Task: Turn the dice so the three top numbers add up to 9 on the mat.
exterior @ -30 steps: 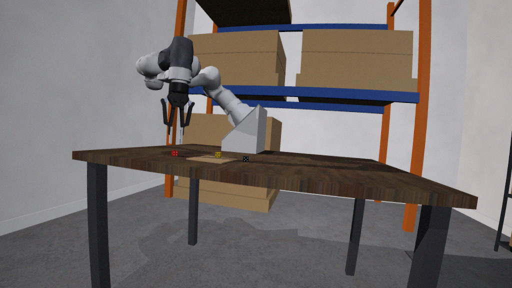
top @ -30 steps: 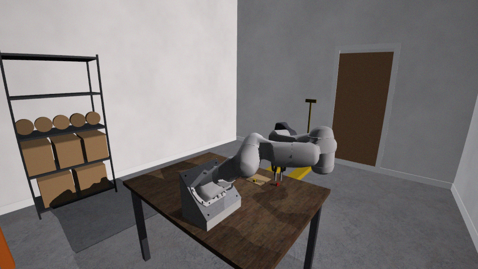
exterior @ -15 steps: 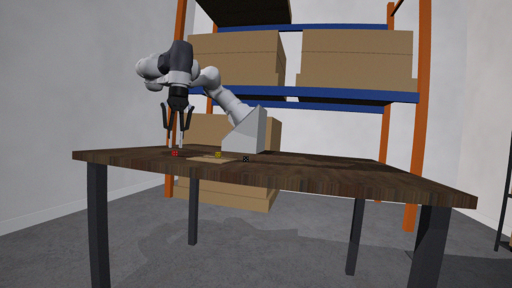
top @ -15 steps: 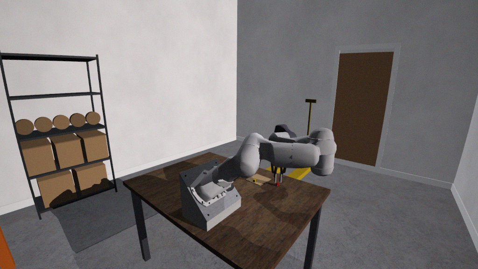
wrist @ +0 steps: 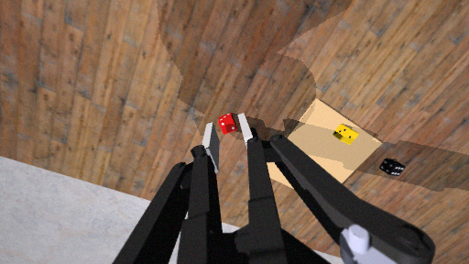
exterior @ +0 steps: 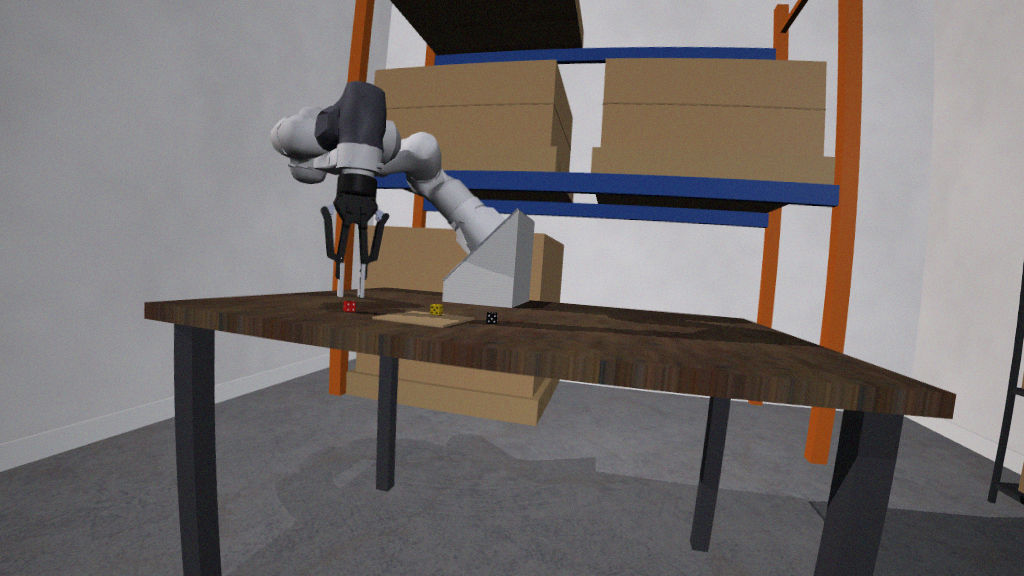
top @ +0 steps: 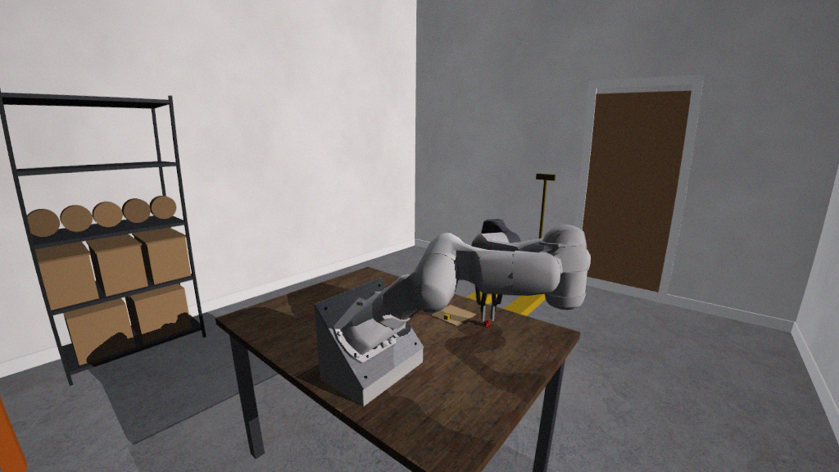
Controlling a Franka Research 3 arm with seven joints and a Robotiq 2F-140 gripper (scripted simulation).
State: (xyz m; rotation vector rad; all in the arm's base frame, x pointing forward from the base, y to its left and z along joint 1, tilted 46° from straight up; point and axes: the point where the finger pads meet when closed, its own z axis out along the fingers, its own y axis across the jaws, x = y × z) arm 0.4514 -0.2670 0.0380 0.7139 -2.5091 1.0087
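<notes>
Now: the red die 50 mm below my hand. Also, from my hand: yellow die 40 mm behind, 170 mm to the left, 50 mm below; black die 10 mm behind, 280 mm to the left, 50 mm below; tan mat 20 mm ahead, 160 mm to the left, 60 mm below.
</notes>
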